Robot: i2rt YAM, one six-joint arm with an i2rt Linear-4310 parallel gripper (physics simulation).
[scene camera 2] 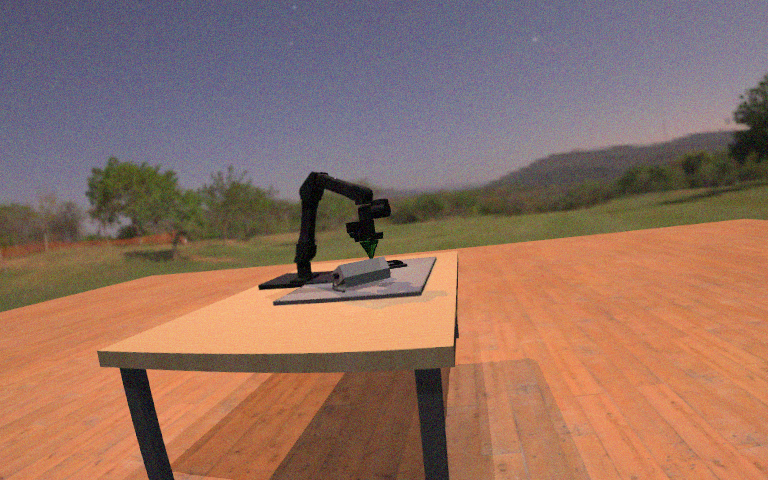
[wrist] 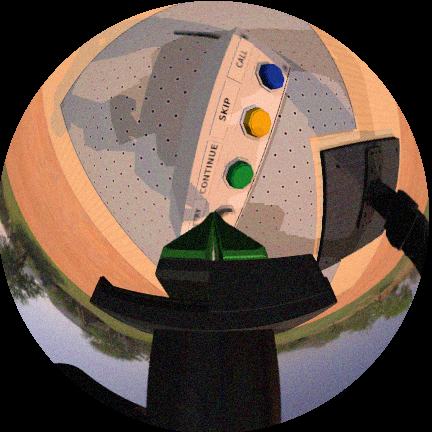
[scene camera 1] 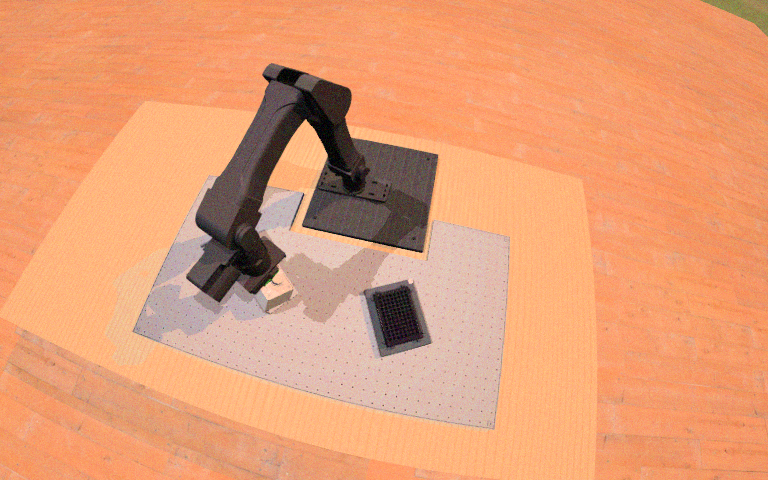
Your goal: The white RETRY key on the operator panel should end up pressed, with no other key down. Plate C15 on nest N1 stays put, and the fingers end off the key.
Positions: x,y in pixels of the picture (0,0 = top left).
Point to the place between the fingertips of my gripper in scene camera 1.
269,278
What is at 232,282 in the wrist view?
My gripper.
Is my gripper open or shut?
Shut.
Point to a button box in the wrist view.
At 213,137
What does my gripper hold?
Nothing.
